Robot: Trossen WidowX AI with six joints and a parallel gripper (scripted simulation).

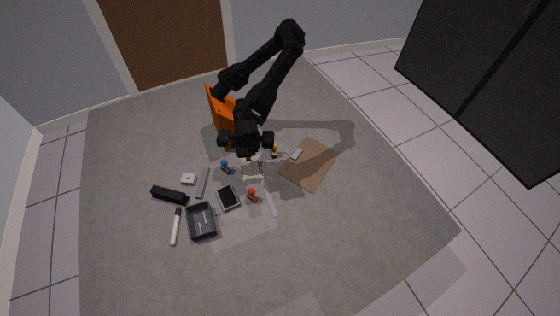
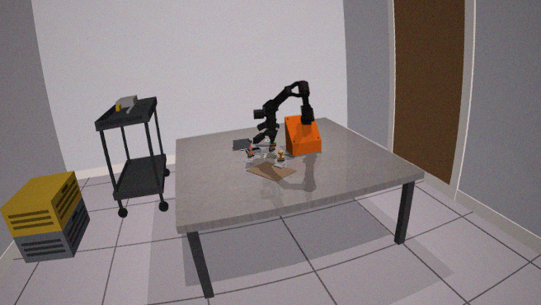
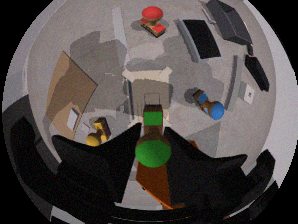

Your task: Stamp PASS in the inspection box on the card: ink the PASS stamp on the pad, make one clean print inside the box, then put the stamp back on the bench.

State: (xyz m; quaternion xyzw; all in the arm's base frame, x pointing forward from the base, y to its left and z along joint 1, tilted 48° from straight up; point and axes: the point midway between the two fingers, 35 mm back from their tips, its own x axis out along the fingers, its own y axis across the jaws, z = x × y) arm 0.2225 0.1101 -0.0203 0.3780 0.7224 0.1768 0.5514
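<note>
The cream inspection card lies 10 mm ahead of my gripper tip, 10 mm to the left of it and 80 mm below it. From my gripper tip the other things lie so: yellow-knobbed stamp (30 mm behind, 110 mm to the left, 60 mm below); green-knobbed stamp (right at my gripper tip); blue stamp (10 mm behind, 90 mm to the right, 60 mm below).
</note>
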